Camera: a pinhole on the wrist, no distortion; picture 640 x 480 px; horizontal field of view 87.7 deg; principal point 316.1 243.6 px. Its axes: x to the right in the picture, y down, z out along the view. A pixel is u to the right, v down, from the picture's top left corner.
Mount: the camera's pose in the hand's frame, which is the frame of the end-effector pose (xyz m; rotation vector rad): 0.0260 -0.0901 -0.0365 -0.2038 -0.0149 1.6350
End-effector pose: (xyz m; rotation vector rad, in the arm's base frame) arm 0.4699 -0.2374 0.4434 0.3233 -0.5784 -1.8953
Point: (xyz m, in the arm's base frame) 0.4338 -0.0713 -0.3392
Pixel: behind the camera
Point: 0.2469 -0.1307 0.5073
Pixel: 147 262
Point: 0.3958 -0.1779 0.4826
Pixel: 374 325
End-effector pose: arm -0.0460 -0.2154 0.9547 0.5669 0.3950 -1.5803
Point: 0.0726 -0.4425 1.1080
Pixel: 548 102
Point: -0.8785 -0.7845 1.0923
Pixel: outside the picture
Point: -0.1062 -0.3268 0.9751
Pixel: 382 35
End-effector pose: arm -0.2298 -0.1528 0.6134 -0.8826 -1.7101 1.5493
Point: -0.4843 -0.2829 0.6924
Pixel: 262 189
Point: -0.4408 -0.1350 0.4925
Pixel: 573 21
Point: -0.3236 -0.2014 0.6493
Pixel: 385 223
